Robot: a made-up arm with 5 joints. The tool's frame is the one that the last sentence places.
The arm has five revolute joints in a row. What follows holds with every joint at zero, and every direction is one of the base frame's. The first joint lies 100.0 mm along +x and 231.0 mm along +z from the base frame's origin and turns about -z. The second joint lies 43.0 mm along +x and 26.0 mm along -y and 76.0 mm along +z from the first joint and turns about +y. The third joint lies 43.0 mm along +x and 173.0 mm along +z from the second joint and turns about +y. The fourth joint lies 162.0 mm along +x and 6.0 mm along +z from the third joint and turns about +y. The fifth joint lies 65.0 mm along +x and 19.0 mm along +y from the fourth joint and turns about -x. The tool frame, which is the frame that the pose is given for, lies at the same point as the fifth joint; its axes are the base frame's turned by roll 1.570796, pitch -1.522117 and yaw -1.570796 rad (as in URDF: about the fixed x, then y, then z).
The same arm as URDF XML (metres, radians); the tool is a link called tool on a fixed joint. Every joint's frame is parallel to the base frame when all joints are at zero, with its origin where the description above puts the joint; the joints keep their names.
<robot name="arm">
<joint name="joint 1" type="continuous"><parent link="base"/><child link="link1"/><origin xyz="0.1 0 0.231" rpy="0 0 0"/><axis xyz="0 0 -1"/></joint>
<joint name="joint 2" type="continuous"><parent link="link1"/><child link="link2"/><origin xyz="0.043 -0.026 0.076" rpy="0 0 0"/><axis xyz="0 1 0"/></joint>
<joint name="joint 3" type="continuous"><parent link="link2"/><child link="link3"/><origin xyz="0.043 0 0.173" rpy="0 0 0"/><axis xyz="0 1 0"/></joint>
<joint name="joint 4" type="continuous"><parent link="link3"/><child link="link4"/><origin xyz="0.162 0 0.006" rpy="0 0 0"/><axis xyz="0 1 0"/></joint>
<joint name="joint 5" type="continuous"><parent link="link4"/><child link="link5"/><origin xyz="0.065 0.019 0" rpy="0 0 0"/><axis xyz="-1 0 0"/></joint>
<joint name="tool_fixed" type="fixed"><parent link="link5"/><child link="tool"/><origin xyz="0 0 0" rpy="1.5708 -1.5221 -1.5708"/></joint>
<link name="base"/>
<link name="link1"/>
<link name="link2"/>
<link name="link3"/>
<link name="link4"/>
<link name="link5"/>
<link name="tool"/>
</robot>

